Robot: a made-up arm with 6 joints. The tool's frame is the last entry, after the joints. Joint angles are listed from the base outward. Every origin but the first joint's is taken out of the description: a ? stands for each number. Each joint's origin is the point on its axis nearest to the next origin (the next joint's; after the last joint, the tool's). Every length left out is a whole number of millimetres.
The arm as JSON. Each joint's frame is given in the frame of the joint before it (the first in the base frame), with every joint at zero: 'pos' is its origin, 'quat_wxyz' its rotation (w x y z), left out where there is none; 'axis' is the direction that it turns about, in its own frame. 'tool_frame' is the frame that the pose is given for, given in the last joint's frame.
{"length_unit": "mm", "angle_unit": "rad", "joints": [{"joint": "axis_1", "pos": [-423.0, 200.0, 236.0], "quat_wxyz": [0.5, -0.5, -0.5, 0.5], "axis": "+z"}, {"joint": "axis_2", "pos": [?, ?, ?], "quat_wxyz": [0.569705, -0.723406, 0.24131, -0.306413], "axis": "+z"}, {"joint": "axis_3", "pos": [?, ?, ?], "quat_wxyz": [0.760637, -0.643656, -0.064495, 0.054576], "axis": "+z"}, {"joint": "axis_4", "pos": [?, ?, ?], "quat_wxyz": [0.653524, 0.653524, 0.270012, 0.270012], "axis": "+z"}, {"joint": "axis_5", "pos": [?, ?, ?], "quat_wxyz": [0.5, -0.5, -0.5, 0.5], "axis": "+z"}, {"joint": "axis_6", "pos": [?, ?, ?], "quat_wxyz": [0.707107, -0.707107, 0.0, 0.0], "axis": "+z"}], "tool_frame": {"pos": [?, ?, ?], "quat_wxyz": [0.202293, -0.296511, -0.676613, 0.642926]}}
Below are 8 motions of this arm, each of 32 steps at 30 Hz.
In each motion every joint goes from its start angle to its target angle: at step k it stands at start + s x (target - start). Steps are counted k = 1, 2, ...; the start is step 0. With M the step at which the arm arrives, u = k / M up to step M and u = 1 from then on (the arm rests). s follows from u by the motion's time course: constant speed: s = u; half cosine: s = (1 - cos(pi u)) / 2; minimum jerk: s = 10 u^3 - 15 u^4 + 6 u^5.
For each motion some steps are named. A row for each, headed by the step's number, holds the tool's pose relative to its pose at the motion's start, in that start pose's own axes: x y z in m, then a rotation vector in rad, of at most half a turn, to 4 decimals.
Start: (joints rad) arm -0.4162 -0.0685 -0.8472 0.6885 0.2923 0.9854
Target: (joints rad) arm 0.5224 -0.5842 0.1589 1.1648 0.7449 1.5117
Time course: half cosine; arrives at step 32
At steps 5, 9, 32:
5: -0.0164 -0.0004 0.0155 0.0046 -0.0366 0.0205
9: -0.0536 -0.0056 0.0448 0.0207 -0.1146 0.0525
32: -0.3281 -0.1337 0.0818 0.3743 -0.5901 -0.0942

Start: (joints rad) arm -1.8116 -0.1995 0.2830 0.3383 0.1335 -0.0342
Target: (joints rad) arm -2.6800 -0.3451 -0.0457 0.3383 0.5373 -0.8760
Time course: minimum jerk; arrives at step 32
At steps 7, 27, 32:
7: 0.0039 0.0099 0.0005 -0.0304 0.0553 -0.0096
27: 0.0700 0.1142 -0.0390 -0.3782 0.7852 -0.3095
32: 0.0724 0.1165 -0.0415 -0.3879 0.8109 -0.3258

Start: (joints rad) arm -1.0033 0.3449 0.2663 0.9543 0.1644 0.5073
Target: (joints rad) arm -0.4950 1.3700 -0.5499 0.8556 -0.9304 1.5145
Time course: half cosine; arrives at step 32
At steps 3, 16, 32:
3: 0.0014 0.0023 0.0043 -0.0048 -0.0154 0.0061
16: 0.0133 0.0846 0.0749 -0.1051 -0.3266 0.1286
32: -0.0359 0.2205 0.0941 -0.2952 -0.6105 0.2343

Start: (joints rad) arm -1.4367 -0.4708 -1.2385 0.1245 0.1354 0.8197
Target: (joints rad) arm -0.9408 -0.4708 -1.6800 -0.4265 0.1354 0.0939
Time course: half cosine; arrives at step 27
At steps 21, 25, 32:
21: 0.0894 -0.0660 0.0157 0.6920 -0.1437 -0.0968
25: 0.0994 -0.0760 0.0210 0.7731 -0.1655 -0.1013
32: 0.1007 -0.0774 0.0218 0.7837 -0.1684 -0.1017

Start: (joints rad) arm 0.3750 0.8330 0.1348 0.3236 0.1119 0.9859
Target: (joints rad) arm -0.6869 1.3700 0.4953 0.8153 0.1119 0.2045
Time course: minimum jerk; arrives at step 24
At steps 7, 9, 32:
7: 0.0596 0.0124 -0.0439 -0.1058 0.3771 -0.0017
9: 0.0996 0.0159 -0.0934 -0.1804 0.6855 -0.0209
32: 0.0750 -0.0894 -0.4524 -0.4124 2.5089 -0.4175

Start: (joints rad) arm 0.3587 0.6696 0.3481 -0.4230 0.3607 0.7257
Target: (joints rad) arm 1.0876 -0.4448 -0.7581 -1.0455 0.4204 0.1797
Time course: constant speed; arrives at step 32
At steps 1, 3, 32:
1: -0.0105 -0.0094 0.0081 0.0188 -0.0408 -0.0488
3: -0.0329 -0.0274 0.0231 0.0574 -0.1232 -0.1463
32: -0.5009 -0.0970 -0.0164 0.7433 -1.3200 -1.5869

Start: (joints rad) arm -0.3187 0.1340 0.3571 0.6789 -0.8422 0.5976
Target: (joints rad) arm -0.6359 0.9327 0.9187 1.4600 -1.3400 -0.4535
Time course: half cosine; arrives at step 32
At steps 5, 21, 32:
5: -0.0025 0.0187 0.0097 -0.0855 0.0668 -0.0459
21: -0.0767 0.2460 0.0346 -0.6494 0.4836 -1.0453
32: -0.1286 0.3446 -0.0052 -0.5945 0.3926 -1.5193

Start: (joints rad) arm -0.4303 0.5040 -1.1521 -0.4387 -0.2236 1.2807
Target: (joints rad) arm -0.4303 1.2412 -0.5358 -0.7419 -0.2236 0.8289
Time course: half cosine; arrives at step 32
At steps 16, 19, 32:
16: -0.0222 -0.0280 -0.1138 -0.2773 0.3492 0.2961
19: -0.0351 -0.0388 -0.1451 -0.3452 0.4575 0.3880
32: -0.0798 -0.0697 -0.2163 -0.4849 0.7330 0.6227

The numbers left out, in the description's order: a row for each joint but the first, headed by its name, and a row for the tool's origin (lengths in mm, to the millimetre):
axis_2: 161.0 -22.0 0.0
axis_3: -143.0 -375.0 0.0
axis_4: -6.0 -41.0 0.0
axis_5: 139.0 53.0 0.0
axis_6: 29.0 90.0 0.0
tool: -108.0 -58.0 0.0

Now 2 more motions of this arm.
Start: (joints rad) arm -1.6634 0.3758 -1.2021 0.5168 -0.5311 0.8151
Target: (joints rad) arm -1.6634 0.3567 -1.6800 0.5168 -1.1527 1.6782
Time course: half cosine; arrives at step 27
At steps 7, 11, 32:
7: -0.0217 -0.0005 0.0025 0.0348 -0.0997 -0.0764
11: -0.0489 0.0022 0.0053 0.0618 -0.2157 -0.1796
32: -0.1237 0.0343 0.0198 0.0091 -0.5083 -0.5118

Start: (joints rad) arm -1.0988 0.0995 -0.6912 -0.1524 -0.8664 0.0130
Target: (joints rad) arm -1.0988 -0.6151 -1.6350 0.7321 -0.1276 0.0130
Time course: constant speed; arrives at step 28
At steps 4, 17, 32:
4: -0.0235 -0.0062 0.0129 0.0175 0.1137 0.1365
17: -0.1030 -0.0247 0.0397 -0.0113 0.3835 0.7829
32: -0.1900 -0.0455 0.0454 -0.1884 0.4474 1.4813

